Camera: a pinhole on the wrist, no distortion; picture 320 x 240 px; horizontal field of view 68.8 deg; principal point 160.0 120.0 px. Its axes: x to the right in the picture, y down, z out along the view. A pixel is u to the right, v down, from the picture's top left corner.
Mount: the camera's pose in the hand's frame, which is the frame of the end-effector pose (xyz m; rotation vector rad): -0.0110 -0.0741 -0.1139 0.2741 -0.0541 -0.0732
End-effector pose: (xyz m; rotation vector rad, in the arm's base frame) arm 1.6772 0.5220 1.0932 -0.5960 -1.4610 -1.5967
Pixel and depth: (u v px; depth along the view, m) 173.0 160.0 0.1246
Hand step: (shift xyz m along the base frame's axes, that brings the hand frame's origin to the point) -0.0703 0.0088 -0.0540
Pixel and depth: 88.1 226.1 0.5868
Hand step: 0.0358 0.5543 -0.0490
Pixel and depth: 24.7 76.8 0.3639
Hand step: -0.0992 0.2542 -0.2807
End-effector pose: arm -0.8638 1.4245 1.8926 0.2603 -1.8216 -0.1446
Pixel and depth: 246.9 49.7 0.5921
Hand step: -0.3977 -0.4633 -0.0594
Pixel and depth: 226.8 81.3 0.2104
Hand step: -0.0696 -0.1747 -0.0298
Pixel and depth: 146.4 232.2 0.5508
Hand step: -0.4572 0.0305 -0.1769
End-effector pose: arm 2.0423 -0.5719 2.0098 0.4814 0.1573 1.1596
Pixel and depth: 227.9 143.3 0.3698
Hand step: 0.2462 -0.0502 0.1721
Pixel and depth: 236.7 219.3 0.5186
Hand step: 0.2328 -0.0058 0.4121
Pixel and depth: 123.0 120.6 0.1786
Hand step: 0.1006 -0.0990 -0.0088
